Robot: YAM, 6 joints.
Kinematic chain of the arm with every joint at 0, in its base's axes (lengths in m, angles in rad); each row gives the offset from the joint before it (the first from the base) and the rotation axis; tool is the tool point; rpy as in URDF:
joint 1: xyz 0 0 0.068 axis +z
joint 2: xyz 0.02 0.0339 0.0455 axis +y
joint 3: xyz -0.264 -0.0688 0 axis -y
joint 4: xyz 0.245 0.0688 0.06 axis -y
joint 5: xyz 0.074 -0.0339 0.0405 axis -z
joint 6: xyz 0.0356 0 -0.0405 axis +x
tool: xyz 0 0 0 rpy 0 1.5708 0
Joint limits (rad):
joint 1: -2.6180..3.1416
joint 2: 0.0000..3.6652
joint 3: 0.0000..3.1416
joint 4: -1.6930..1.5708
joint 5: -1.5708..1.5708
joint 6: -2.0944..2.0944
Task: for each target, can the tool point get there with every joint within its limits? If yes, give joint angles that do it. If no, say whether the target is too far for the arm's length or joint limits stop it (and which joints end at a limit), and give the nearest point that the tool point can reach.
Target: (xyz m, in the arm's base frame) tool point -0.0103 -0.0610 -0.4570
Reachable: no: joint limits stop it (at a limit: joint 2) | nearest point -0.0178 -0.1053 -0.3514 | short by 0.115 m
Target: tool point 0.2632 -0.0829 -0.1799
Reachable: yes | joints -0.2825 3.0320 1.4945 -0.7881 0.1755 -1.6364
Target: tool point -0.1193 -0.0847 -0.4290
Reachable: no: joint limits stop it (at a limit: joint 2) | nearest point -0.1314 -0.0933 -0.3696 | short by 0.061 m
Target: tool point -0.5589 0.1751 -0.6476
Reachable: no: too far | nearest point -0.4003 0.1254 -0.3374 | short by 0.352 m
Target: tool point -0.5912 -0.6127 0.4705
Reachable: no: too far | nearest point -0.4132 -0.4282 0.3604 | short by 0.279 m
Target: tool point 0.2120 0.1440 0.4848
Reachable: yes | joints 0.7267 1.3372 1.6734 -0.6044 1.2025 -0.9093
